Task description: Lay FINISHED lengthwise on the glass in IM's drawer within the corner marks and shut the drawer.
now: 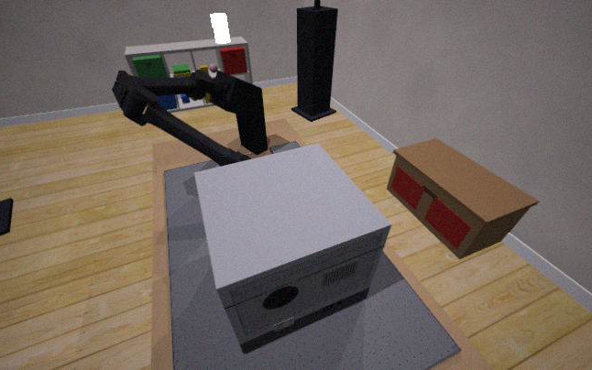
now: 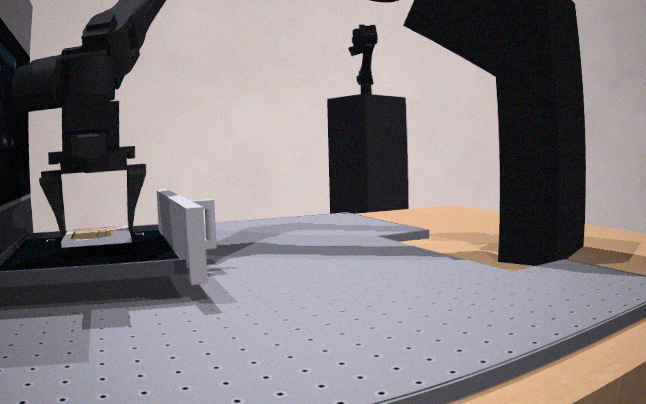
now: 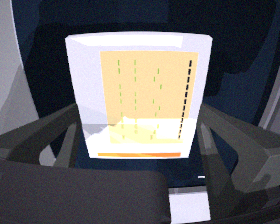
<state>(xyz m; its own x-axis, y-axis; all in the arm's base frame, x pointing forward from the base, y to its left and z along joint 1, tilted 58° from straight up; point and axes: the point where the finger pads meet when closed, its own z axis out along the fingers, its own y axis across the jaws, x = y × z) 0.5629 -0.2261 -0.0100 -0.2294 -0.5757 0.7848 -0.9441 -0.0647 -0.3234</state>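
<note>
Now: the drawer 20 mm ahead of my hand. The rest, counted from my hand: finished cassette (10 mm to the right, 10 mm below).
</note>
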